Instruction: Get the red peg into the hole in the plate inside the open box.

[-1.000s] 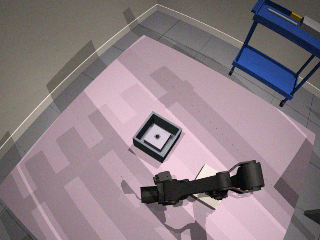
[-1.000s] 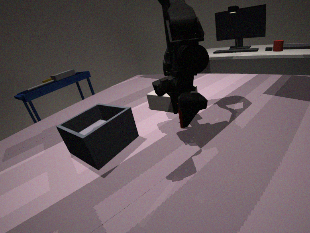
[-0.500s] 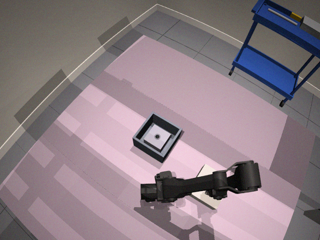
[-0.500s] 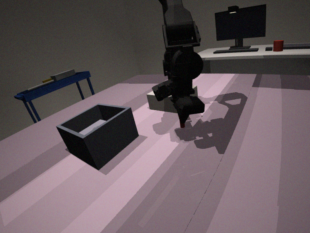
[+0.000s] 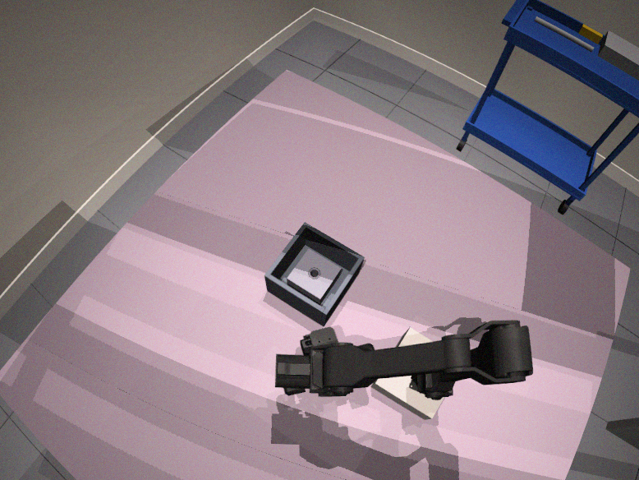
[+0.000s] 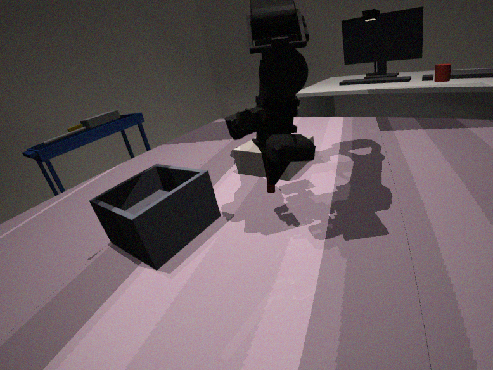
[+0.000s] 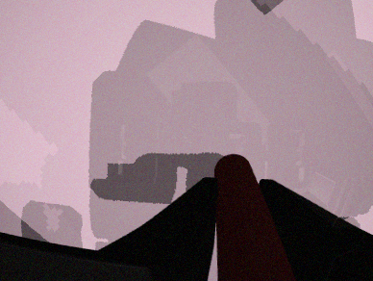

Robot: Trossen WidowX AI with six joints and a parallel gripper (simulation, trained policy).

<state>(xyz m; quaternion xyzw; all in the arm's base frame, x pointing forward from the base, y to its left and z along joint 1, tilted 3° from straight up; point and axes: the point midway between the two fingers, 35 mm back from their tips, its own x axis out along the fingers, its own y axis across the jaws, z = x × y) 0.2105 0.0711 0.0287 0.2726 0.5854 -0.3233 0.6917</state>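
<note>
The grey plate is 110 mm ahead of my gripper tip, 190 mm to the right of it and 10 mm below it. From my gripper tip the other things lie so: red peg 20 mm above; then dark box 110 mm ahead, 190 mm to the right, 30 mm below.
</note>
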